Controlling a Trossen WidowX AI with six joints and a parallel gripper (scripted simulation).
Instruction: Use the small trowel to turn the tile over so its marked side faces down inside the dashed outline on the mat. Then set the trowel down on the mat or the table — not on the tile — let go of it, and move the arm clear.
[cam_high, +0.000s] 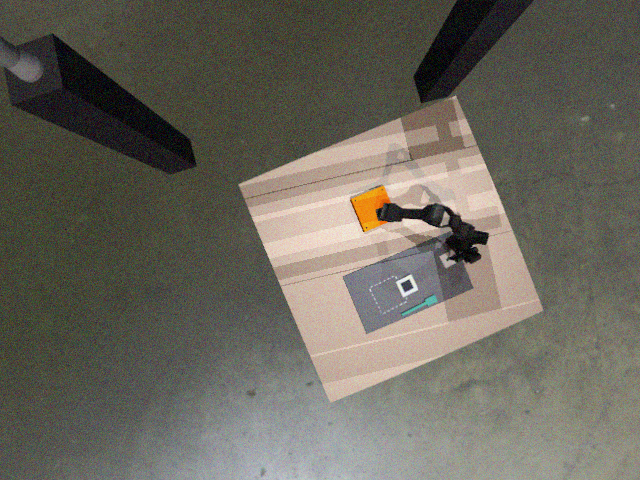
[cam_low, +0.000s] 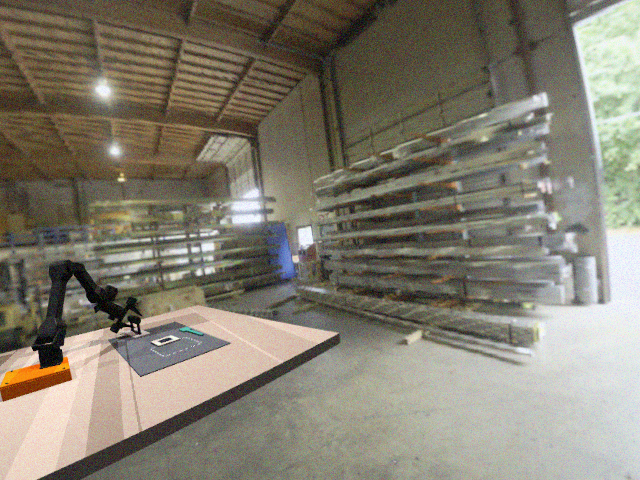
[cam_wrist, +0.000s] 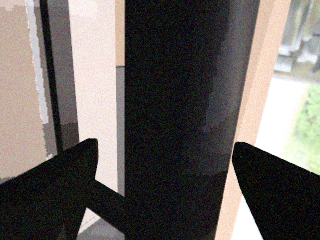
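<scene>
My gripper tip is 70 mm short of the white tile, 300 mm to the left of it and 50 mm above it. Round my gripper tip: teal trowel 190 mm ahead, 250 mm to the right, 50 mm below.
</scene>
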